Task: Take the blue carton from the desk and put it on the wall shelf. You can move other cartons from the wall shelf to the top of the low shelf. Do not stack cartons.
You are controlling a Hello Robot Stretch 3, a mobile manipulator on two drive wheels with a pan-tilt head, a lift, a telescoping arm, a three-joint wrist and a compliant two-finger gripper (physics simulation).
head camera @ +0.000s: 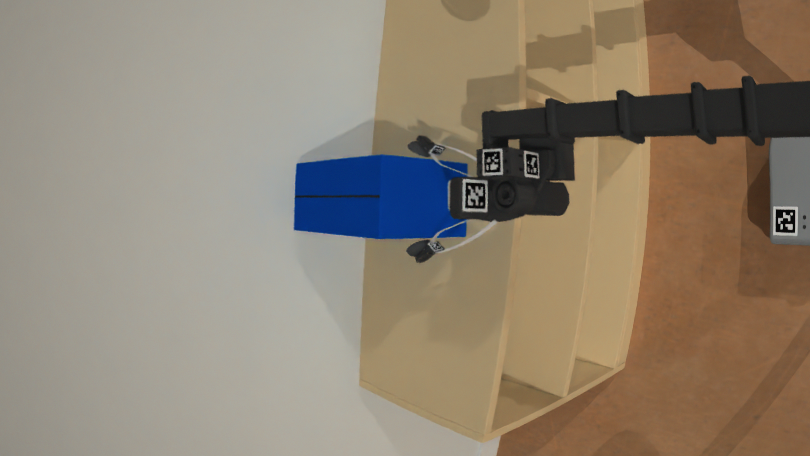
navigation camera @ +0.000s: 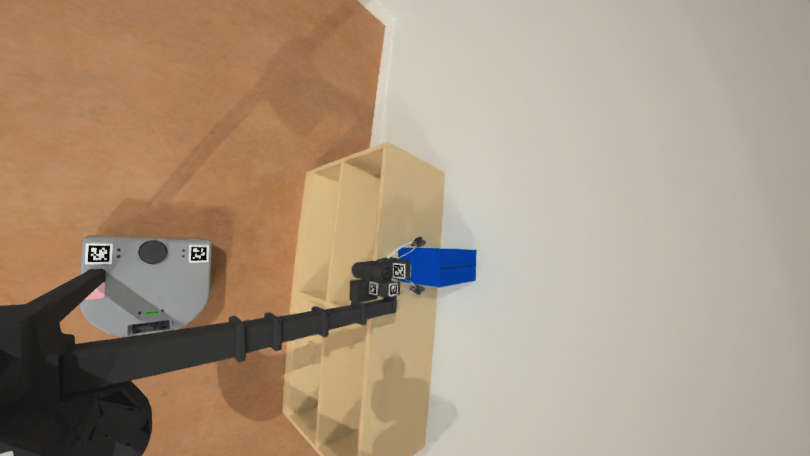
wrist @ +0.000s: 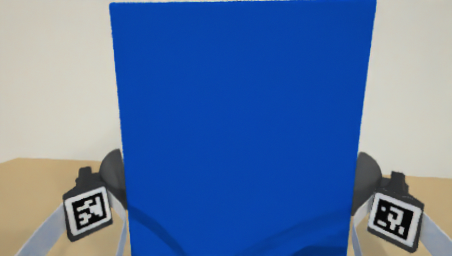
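The blue carton stands upright on top of the low wooden shelf, close against the wall. My gripper is open at the carton's near side. One finger stands on each side of it, and the head view shows small gaps between fingertips and carton. The wrist view shows the carton's broad face between the fingers; its bottom edge is out of that view. The desk and the wall shelf cannot be made out in these views.
The pale wall rises behind the low shelf. My telescoping arm reaches over the shelf's open compartments. My grey base stands on the brown floor in front.
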